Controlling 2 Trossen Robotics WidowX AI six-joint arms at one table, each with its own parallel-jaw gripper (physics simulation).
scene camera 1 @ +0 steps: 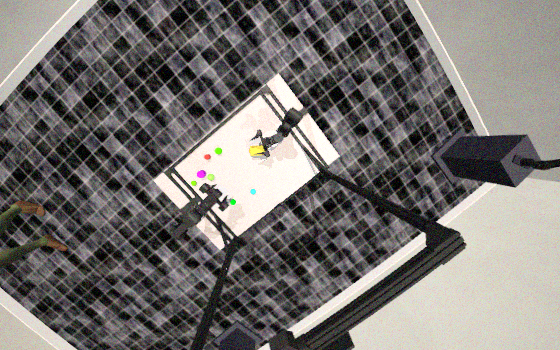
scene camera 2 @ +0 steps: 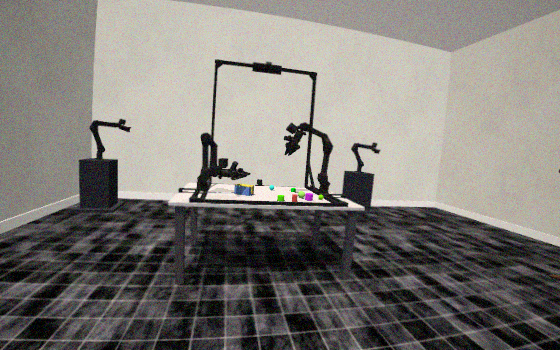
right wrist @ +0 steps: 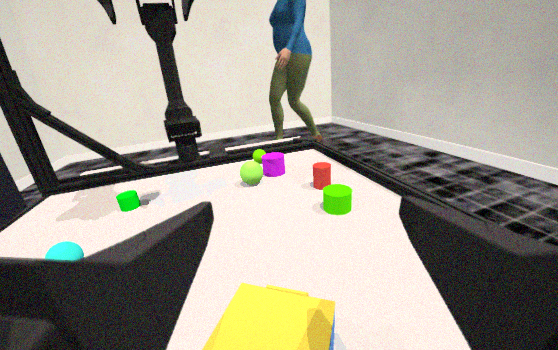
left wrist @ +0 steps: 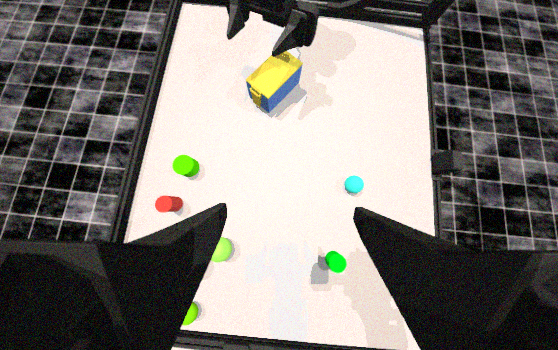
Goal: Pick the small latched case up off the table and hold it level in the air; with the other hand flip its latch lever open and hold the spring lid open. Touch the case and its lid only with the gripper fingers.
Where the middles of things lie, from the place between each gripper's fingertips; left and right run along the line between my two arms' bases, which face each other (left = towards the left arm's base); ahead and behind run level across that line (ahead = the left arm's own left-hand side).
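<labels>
Small case (right wrist: 254, 310): my right gripper 11 cm above it, 4 cm past it, 2 cm to the left of it. My left hand: 260 mm above the case, 310 mm to the left of it, 10 mm short of it.
</labels>
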